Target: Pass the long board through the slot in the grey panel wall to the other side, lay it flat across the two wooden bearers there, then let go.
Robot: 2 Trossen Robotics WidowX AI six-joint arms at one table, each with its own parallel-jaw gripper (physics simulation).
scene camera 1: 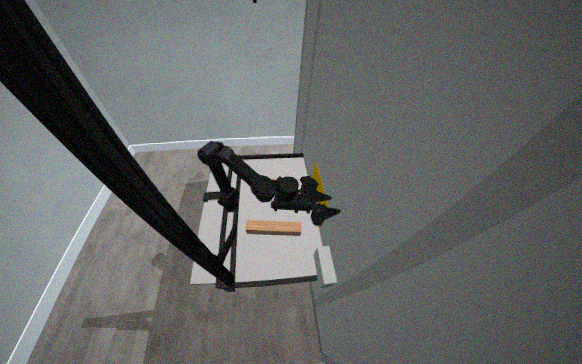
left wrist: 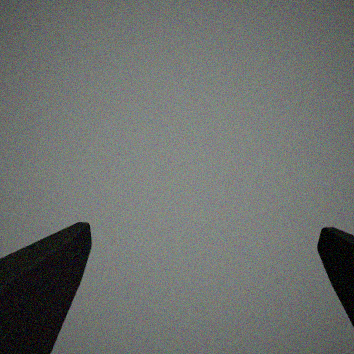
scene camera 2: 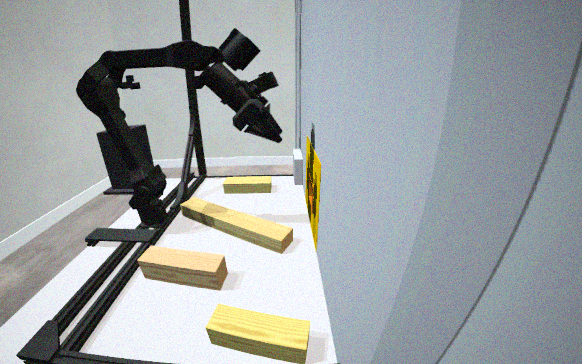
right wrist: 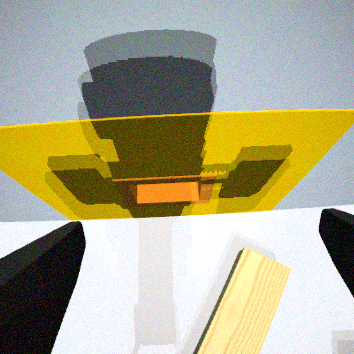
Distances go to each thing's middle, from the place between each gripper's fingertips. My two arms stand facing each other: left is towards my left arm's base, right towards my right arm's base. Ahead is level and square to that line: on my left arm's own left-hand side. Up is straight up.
Scene:
My left hand is 20 cm above the orange-rimmed slot (right wrist: 192, 189), 17 cm short of it and 3 cm to the left of it.
Now: the orange-rimmed slot 20 mm behind my right hand, 100 mm to the left of it and 150 mm below it.

